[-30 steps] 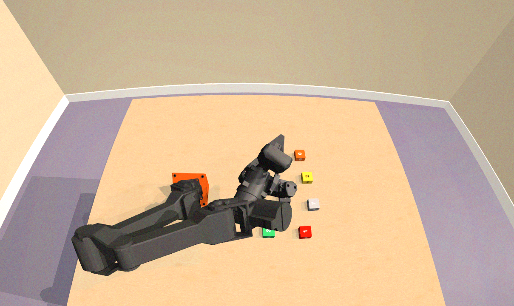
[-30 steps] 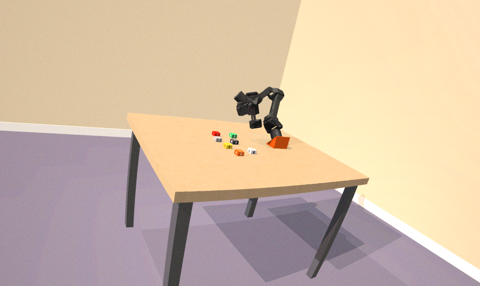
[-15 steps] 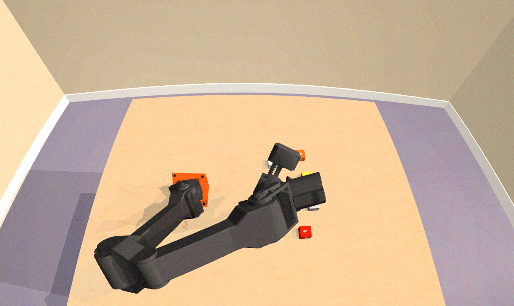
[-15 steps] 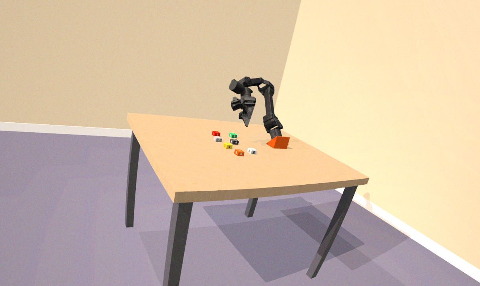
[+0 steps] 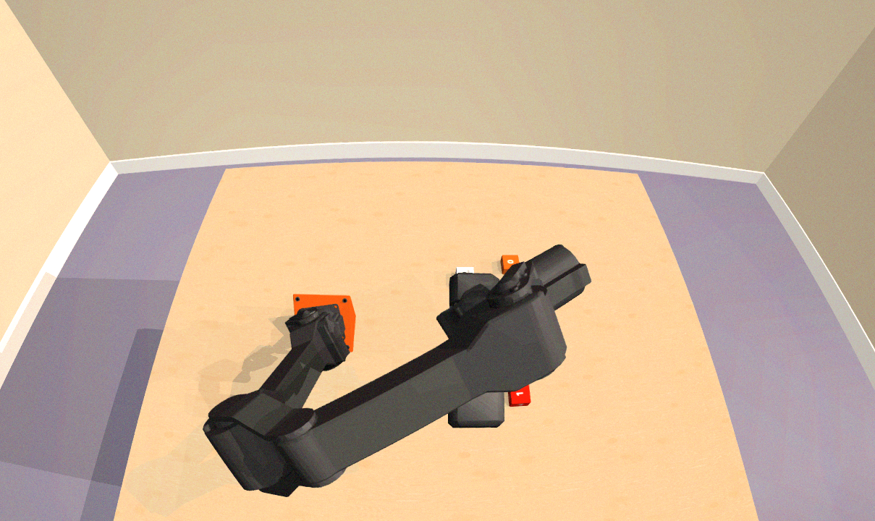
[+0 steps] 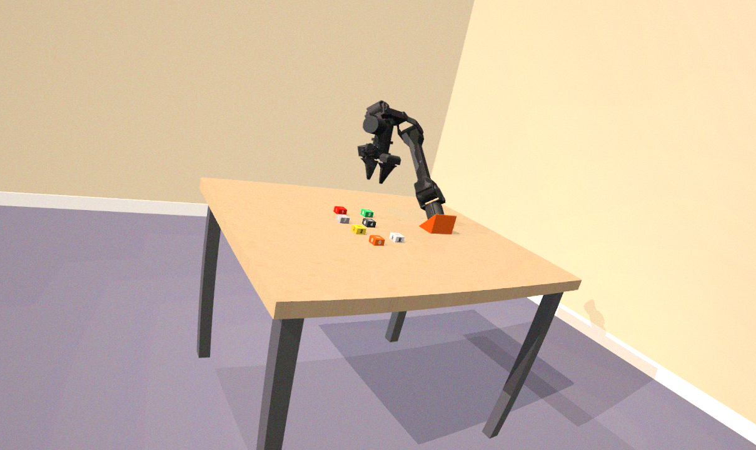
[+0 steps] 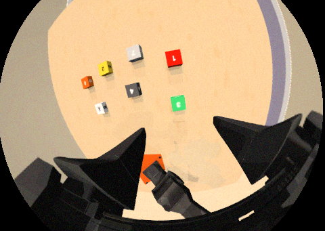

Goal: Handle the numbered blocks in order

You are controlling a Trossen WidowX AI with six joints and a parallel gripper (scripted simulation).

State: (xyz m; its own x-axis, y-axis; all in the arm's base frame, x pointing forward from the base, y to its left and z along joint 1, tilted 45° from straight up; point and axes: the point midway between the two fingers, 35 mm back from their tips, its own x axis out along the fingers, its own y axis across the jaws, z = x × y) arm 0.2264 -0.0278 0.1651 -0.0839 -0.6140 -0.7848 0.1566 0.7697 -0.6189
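Now: the orange block 14 cm ahead of my gripper tip, 24 cm to the left of it and 11 cm below it. Round my gripper tip: dark block: 6 cm ahead, 9 cm to the left, 11 cm below; then green block: 1 cm behind, 1 cm to the right, 11 cm below; then red block: 9 cm ahead, 2 cm to the right, 11 cm below.
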